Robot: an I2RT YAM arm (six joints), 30 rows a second.
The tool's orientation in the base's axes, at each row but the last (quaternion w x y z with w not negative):
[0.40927, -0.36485, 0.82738, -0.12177]
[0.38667, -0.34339, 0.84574, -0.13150]
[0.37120, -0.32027, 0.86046, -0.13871]
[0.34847, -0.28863, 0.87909, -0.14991]
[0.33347, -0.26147, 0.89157, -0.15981]
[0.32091, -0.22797, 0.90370, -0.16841]
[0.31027, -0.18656, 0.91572, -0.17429]
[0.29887, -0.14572, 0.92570, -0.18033]
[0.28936, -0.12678, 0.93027, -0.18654]
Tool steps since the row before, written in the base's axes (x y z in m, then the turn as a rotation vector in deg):
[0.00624, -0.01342, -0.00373, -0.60, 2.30, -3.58]
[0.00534, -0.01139, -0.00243, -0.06, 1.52, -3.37]
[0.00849, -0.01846, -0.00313, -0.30, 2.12, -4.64]
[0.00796, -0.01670, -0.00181, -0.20, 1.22, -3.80]
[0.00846, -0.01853, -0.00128, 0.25, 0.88, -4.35]
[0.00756, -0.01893, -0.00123, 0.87, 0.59, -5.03]
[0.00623, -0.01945, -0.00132, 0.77, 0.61, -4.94]
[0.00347, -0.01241, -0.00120, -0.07, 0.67, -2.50]
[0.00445, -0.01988, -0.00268, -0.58, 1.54, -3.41]
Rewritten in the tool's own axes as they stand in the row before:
[0.00915, -0.01073, 0.00585, 0.73, 3.71, 2.04]
[0.00666, -0.00968, 0.00510, 0.89, 2.78, 2.27]
[0.00939, -0.01628, 0.00834, 1.32, 3.95, 2.96]
[0.00647, -0.01553, 0.00790, 1.37, 2.81, 2.49]
[0.00585, -0.01750, 0.00872, 1.56, 2.62, 3.23]
[0.00525, -0.01763, 0.00886, 1.62, 2.50, 4.19]
[0.00482, -0.01780, 0.00889, 1.64, 2.50, 4.05]
[0.00258, -0.01113, 0.00607, 1.05, 1.66, 1.68]
[0.00459, -0.01730, 0.01009, 1.61, 2.89, 1.84]

